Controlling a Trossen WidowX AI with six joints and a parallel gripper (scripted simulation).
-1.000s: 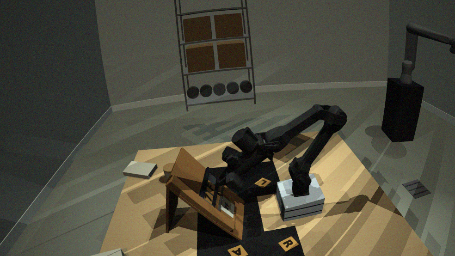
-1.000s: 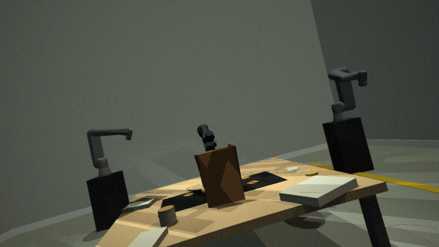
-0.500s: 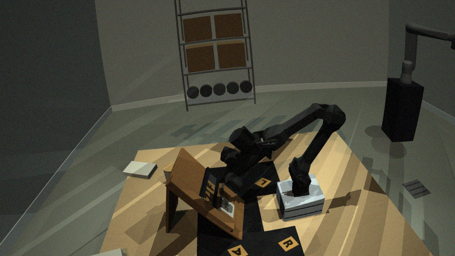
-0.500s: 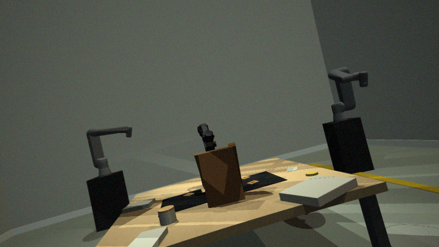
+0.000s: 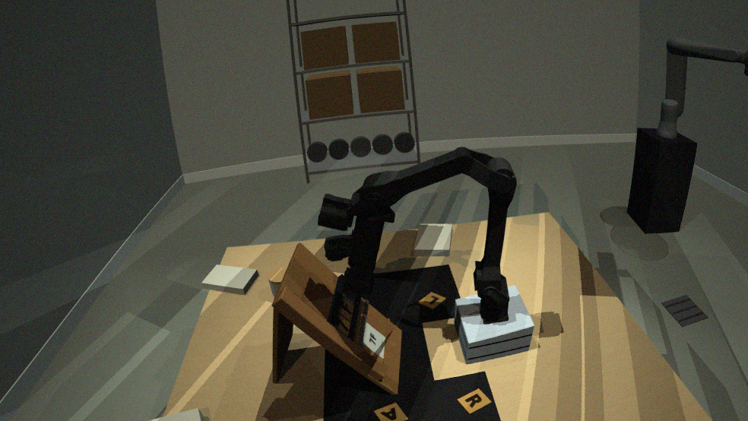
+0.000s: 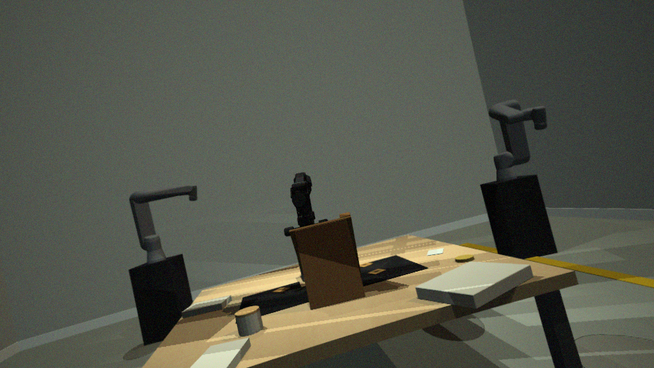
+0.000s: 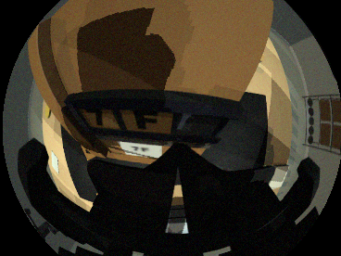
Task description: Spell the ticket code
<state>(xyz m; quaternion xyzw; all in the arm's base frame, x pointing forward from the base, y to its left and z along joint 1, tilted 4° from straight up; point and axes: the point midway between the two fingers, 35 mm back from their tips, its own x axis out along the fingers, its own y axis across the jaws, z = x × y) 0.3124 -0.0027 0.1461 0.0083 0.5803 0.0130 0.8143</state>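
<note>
The white ticket is 10 cm below my gripper tip, 6 cm to the left of it and 3 cm behind it. Also, from my gripper tip: card: 55 cm to the left, 22 cm behind, 18 cm below; yellow disc: 59 cm to the left, 17 cm below, 3 cm ahead.
</note>
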